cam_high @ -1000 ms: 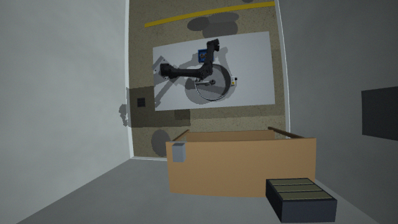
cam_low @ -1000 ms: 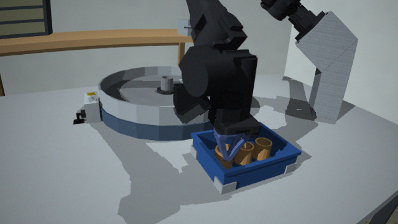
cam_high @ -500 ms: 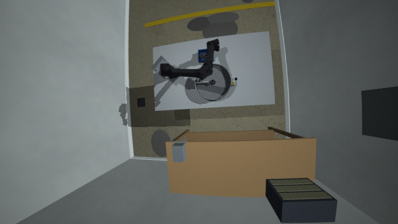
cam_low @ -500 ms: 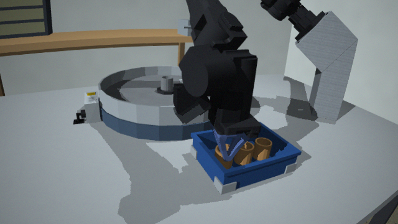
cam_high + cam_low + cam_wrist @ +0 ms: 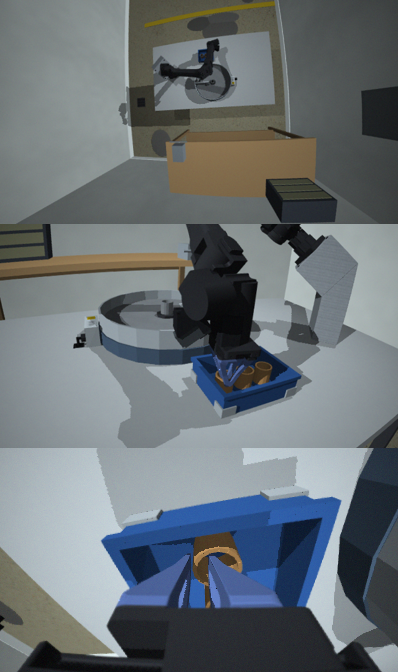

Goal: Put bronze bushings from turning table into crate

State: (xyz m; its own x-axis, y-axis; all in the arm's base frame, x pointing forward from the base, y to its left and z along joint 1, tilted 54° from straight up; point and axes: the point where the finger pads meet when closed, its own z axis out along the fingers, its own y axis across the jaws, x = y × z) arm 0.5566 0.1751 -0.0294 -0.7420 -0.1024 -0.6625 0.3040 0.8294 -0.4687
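My hand is 6 cm past the crate and 1 cm above it. Round my hand: turning table (35 cm to the right, 6 cm behind, 1 cm above).
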